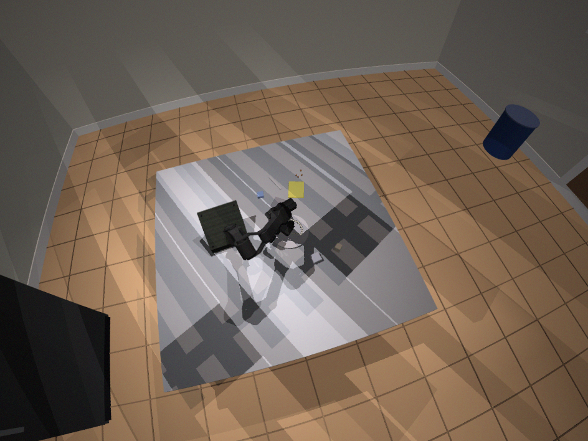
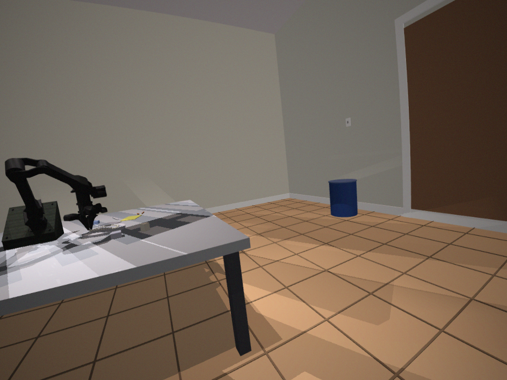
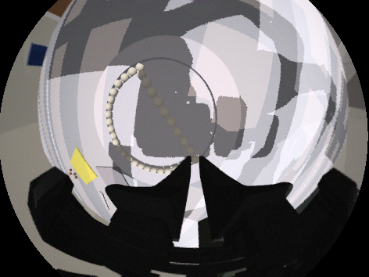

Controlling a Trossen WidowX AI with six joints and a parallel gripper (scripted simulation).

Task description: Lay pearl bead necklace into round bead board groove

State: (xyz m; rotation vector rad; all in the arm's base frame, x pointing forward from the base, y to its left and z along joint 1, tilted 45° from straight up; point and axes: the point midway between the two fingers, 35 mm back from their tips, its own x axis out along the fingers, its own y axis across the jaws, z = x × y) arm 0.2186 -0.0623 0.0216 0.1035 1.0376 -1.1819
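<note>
The round bead board lies 6 cm ahead of my gripper tip and 1 cm below it. Round my gripper tip: grey card (18 cm to the left, 7 cm ahead, 2 cm below); blue block (28 cm to the left, 1 cm below, 1 cm behind); white block (20 cm to the right, 13 cm ahead, 1 cm below).
</note>
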